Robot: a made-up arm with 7 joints. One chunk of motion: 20 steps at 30 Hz.
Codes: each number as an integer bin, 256 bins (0 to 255) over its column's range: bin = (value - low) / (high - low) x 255, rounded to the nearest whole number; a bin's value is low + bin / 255 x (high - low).
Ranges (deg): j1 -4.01..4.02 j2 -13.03..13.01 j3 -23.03..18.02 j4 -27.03..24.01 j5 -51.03..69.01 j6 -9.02..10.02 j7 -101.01..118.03
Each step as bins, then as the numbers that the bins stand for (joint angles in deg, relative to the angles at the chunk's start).
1 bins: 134 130 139 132 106 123 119
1 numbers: 0.21 0.25 -0.65 -0.61 -1.13 0.16 1.21
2 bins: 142 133 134 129 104 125 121
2 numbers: 0.46 0.55 -1.46 -1.21 -2.07 0.31 2.93
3 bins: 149 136 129 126 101 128 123
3 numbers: 0.68 0.86 -2.26 -1.81 -3.48 0.54 4.64
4 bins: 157 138 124 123 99 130 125
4 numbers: 0.93 1.06 -3.07 -2.41 -4.43 0.69 6.36
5 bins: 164 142 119 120 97 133 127
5 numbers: 1.15 1.47 -3.87 -3.01 -5.37 0.91 8.08
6 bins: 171 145 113 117 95 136 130
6 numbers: 1.37 1.78 -4.84 -3.61 -6.31 1.13 10.66
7 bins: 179 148 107 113 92 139 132
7 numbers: 1.63 2.08 -5.81 -4.41 -7.72 1.36 12.38
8 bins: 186 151 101 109 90 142 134
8 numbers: 1.85 2.39 -6.77 -5.21 -8.66 1.58 14.09
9 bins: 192 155 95 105 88 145 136
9 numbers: 2.04 2.80 -7.74 -6.01 -9.60 1.81 15.81
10 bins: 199 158 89 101 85 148 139
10 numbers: 2.26 3.10 -8.70 -6.81 -11.02 2.03 18.39
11 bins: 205 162 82 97 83 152 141
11 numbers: 2.45 3.51 -9.83 -7.61 -11.96 2.33 20.11
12 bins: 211 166 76 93 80 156 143
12 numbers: 2.63 3.92 -10.80 -8.42 -13.37 2.63 21.82
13 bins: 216 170 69 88 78 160 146
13 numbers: 2.79 4.33 -11.92 -9.42 -14.31 2.93 24.40
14 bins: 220 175 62 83 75 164 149
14 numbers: 2.92 4.84 -13.05 -10.42 -15.72 3.23 26.98
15 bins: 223 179 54 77 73 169 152
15 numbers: 3.01 5.25 -14.34 -11.62 -16.67 3.60 29.56
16 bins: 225 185 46 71 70 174 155
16 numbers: 3.08 5.86 -15.62 -12.82 -18.08 3.97 32.13
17 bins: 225 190 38 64 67 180 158
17 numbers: 3.08 6.37 -16.91 -14.22 -19.49 4.42 34.71
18 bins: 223 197 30 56 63 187 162
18 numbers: 3.01 7.09 -18.20 -15.82 -21.37 4.94 38.14
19 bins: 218 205 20 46 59 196 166
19 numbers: 2.85 7.90 -19.81 -17.82 -23.26 5.61 41.58
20 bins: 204 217 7 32 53 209 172
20 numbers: 2.41 9.13 -21.90 -20.62 -26.08 6.59 46.73
